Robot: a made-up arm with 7 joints.
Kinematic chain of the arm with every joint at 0, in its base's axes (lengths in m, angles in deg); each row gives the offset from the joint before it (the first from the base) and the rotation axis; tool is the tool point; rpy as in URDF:
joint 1: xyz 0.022 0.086 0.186 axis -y
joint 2: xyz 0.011 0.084 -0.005 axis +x
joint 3: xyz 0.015 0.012 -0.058 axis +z
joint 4: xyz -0.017 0 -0.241 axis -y
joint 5: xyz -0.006 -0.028 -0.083 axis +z
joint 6: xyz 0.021 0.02 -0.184 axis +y
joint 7: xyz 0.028 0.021 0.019 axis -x
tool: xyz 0 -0.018 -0.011 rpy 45.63 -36.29 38.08
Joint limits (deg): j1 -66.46..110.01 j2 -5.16..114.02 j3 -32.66..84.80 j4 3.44..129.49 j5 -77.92..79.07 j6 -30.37..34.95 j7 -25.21..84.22
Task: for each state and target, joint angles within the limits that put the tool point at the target. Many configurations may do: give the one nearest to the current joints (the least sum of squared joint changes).
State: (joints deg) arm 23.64 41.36 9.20 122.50 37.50 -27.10 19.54
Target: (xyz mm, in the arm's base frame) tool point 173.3 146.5 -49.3
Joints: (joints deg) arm -12.64 14.16 -28.19 116.63 34.73 -30.37 22.01
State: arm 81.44 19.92 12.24 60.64 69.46 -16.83 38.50
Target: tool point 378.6 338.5 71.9
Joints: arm 35.62 11.66 20.95 85.79 64.34 -19.49 42.65
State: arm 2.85 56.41 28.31 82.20 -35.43 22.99 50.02
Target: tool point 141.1 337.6 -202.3
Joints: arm -24.44 29.26 8.83 68.97 -40.85 22.63 49.71
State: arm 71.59 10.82 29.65 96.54 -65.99 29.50 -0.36
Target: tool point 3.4 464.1 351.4
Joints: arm 92.64 45.21 68.96 103.18 -58.34 32.63 -3.78
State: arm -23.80 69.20 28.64 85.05 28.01 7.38 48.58
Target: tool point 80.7 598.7 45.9
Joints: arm -39.49 54.64 54.12 63.30 35.75 5.49 50.64
